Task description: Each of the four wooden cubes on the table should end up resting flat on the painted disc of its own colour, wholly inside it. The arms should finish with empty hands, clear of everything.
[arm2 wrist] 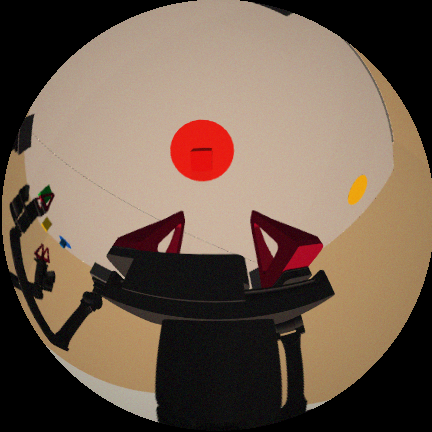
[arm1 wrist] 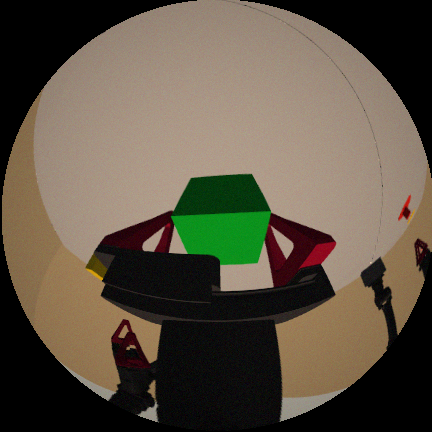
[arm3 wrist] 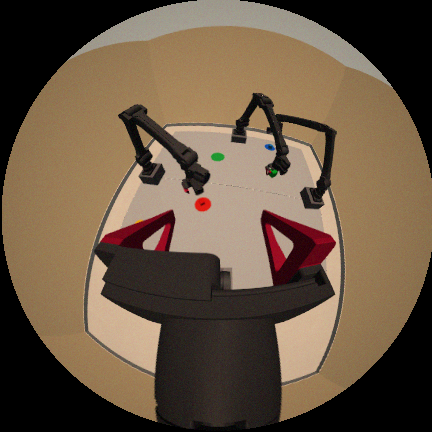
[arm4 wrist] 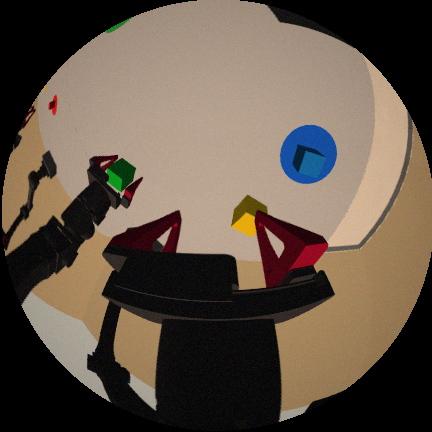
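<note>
The green cube (arm1 wrist: 215,237) (arm4 wrist: 120,175) stands between the fingers of my open arm1 gripper (arm1 wrist: 221,214) (arm4 wrist: 130,167). The green disc (arm3 wrist: 217,157) lies apart from it. The red cube (arm2 wrist: 202,161) rests inside the red disc (arm2 wrist: 202,131), beyond my open, empty arm2 gripper (arm2 wrist: 217,212). The blue cube (arm4 wrist: 313,164) rests inside the blue disc (arm4 wrist: 308,133). The yellow cube (arm4 wrist: 246,224) is on the table, partly hidden by the right finger of my open, empty arm4 gripper (arm4 wrist: 218,213). The yellow disc (arm2 wrist: 357,190) is at the right. My arm3 gripper (arm3 wrist: 218,212) is open and empty, high up.
In the arm3 wrist view, arm2 (arm3 wrist: 165,135) reaches over the table from the left, and two other arms stand at the back and right. In the arm4 wrist view, arm1 (arm4 wrist: 50,250) reaches in from the left. A dark rim (arm3 wrist: 342,280) edges the table.
</note>
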